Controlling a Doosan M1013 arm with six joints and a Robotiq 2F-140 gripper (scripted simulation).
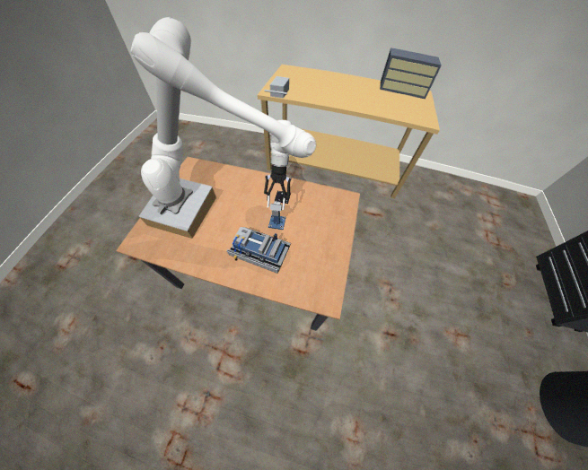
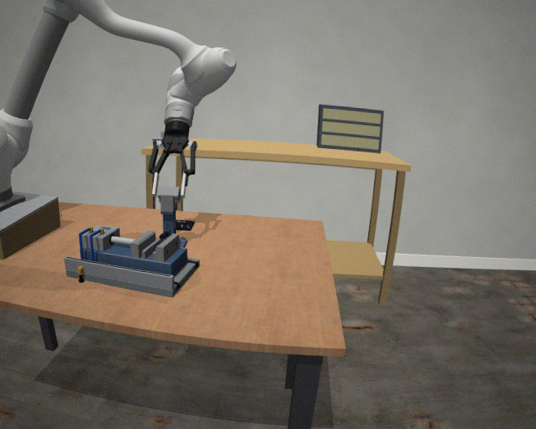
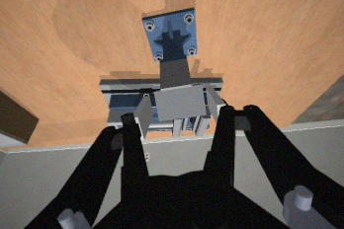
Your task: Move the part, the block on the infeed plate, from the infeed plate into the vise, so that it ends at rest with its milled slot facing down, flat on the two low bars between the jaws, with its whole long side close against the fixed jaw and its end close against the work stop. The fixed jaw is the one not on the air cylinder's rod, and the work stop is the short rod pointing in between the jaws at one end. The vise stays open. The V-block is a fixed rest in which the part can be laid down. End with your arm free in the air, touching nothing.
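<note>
Now: hand 2 cm to the left of the part, 2 cm above it and 1 cm short of it. Also, from my hand: work stop 17 cm to the right, 9 cm below, 5 cm ahead; then V-block base 17 cm below, 1 cm to the right; then V-block post 12 cm below, 1 cm to the right.
</note>
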